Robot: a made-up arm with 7 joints. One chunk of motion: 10 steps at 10 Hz.
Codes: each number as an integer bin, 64 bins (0 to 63) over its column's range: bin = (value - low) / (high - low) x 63, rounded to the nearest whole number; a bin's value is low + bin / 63 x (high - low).
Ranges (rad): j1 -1.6..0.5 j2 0..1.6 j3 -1.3..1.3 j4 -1.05..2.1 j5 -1.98..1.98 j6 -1.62..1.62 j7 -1.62..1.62
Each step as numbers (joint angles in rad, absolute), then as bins.
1 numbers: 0.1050 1.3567 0.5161 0.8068 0.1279 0.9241 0.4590
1 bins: 51 53 44 37 34 49 40
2 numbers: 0.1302 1.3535 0.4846 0.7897 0.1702 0.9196 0.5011
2 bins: 52 53 43 37 34 49 41
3 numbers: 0.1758 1.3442 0.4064 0.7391 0.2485 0.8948 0.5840
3 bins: 53 53 41 36 35 49 43
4 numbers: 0.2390 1.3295 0.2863 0.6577 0.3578 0.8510 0.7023
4 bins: 55 52 38 34 37 48 45
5 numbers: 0.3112 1.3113 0.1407 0.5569 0.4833 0.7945 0.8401
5 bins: 57 52 35 32 39 47 48
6 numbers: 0.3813 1.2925 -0.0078 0.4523 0.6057 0.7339 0.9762
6 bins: 59 51 31 30 41 46 50
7 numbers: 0.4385 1.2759 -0.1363 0.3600 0.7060 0.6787 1.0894
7 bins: 61 50 28 28 43 45 53
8 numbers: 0.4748 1.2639 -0.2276 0.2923 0.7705 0.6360 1.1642
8 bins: 62 50 26 27 44 44 54
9 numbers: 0.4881 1.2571 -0.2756 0.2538 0.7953 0.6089 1.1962
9 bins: 63 49 25 26 44 43 55
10 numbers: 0.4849 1.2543 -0.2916 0.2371 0.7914 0.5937 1.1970
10 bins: 63 49 24 26 44 43 55
